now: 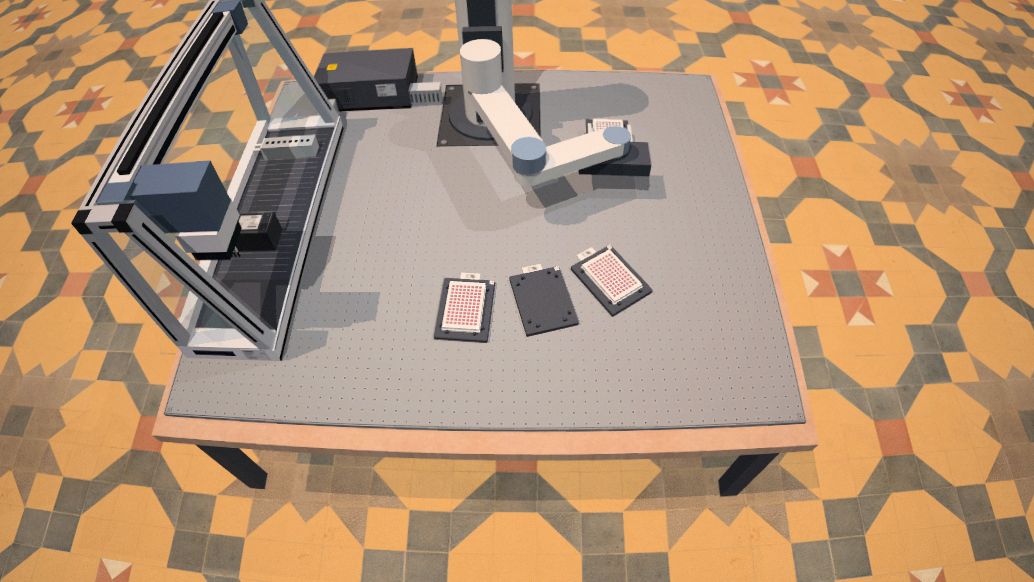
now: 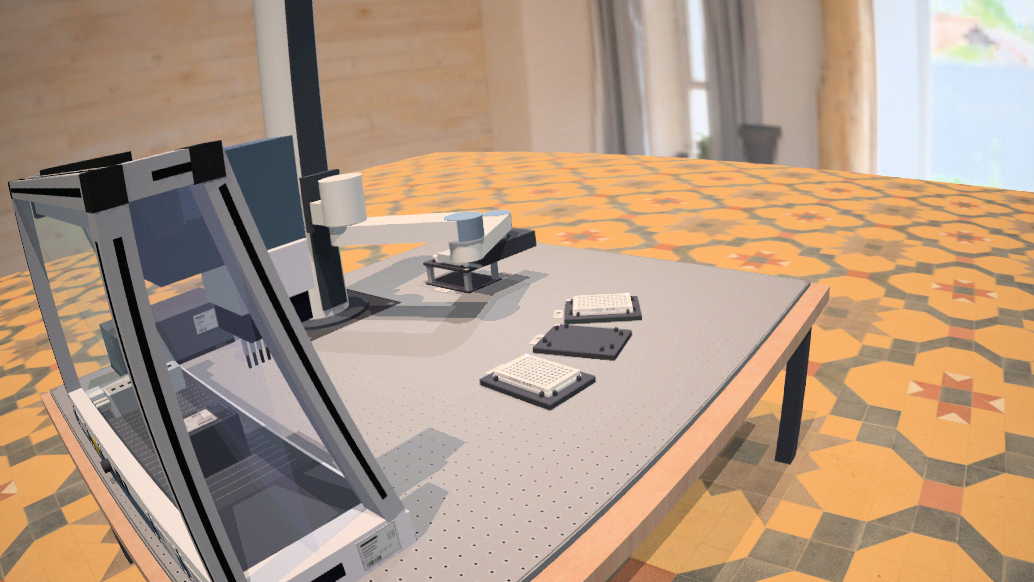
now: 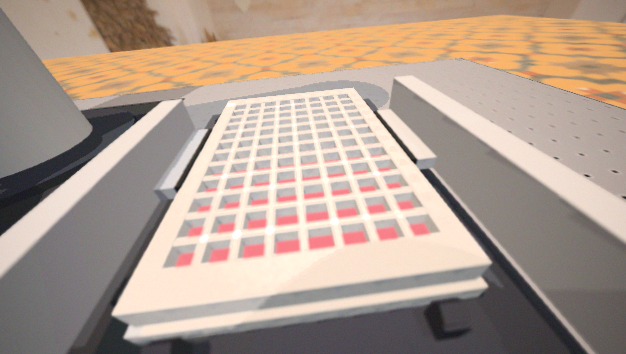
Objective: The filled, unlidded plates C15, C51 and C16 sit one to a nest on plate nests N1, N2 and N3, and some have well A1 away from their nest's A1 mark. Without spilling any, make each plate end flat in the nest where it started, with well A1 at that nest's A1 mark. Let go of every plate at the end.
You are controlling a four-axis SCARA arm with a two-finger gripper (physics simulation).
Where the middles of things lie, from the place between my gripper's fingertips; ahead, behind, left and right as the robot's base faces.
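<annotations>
Nest N2 point(image 1: 542, 298) is 520 mm ahead of my hand, 190 mm to the right of it and 70 mm below it. Nest N3 point(image 2: 549, 403) sits 550 mm ahead of the hand, 370 mm to the right of it and again 70 mm below it. As for nest N1 point(image 1: 612, 309), you'd find that 470 mm ahead of my hand, 70 mm below it and 30 mm to the right of it.
</annotations>
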